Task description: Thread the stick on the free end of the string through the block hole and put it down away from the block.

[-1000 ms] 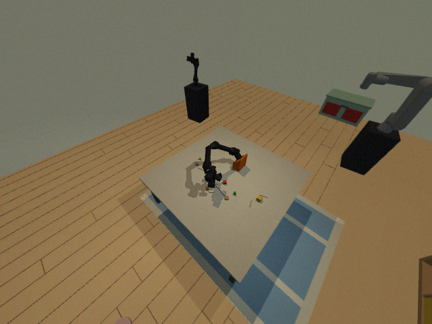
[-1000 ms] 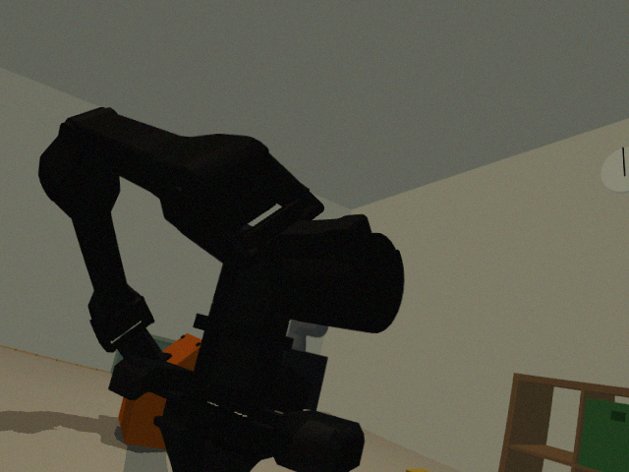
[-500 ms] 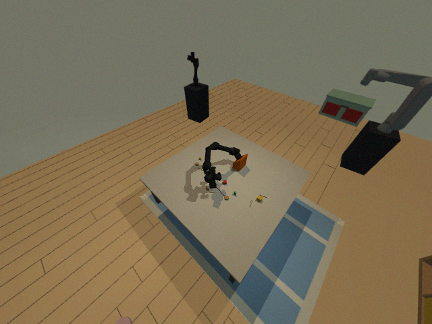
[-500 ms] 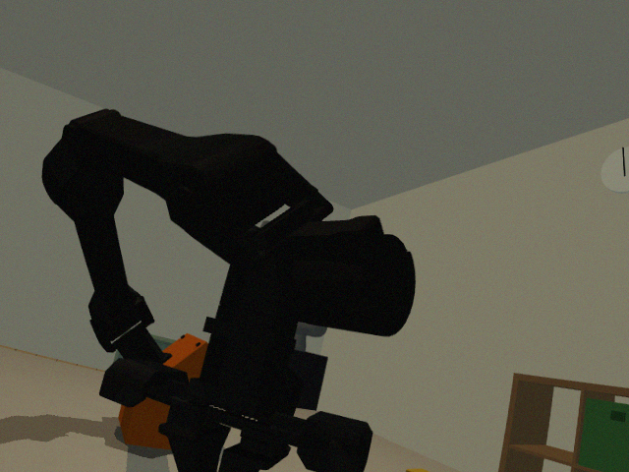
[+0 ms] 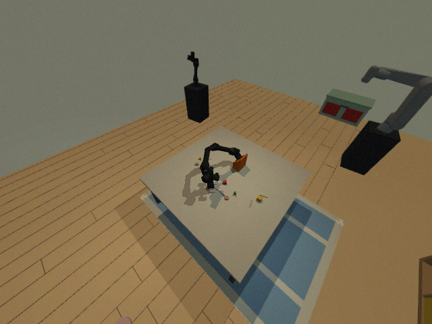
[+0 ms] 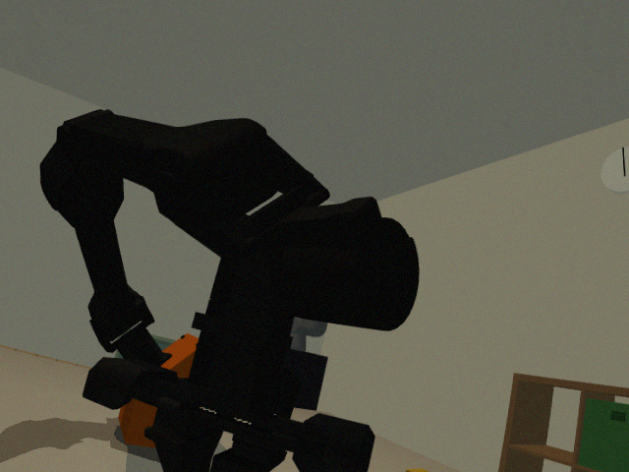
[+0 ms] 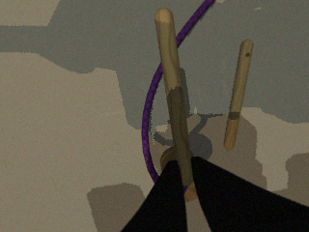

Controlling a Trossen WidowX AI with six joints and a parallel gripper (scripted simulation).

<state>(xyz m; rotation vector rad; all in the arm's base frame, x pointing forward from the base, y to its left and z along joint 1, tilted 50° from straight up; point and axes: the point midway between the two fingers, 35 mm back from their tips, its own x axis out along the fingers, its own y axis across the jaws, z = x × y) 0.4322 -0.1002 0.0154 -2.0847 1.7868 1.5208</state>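
The red block lies 13 cm behind my gripper tip, 8 cm to the left of it and 4 cm below it. Also, from my gripper tip: green piece: 23 cm to the left, 8 cm behind, 4 cm below; yellow cube: 45 cm to the left, 15 cm behind, 4 cm below.
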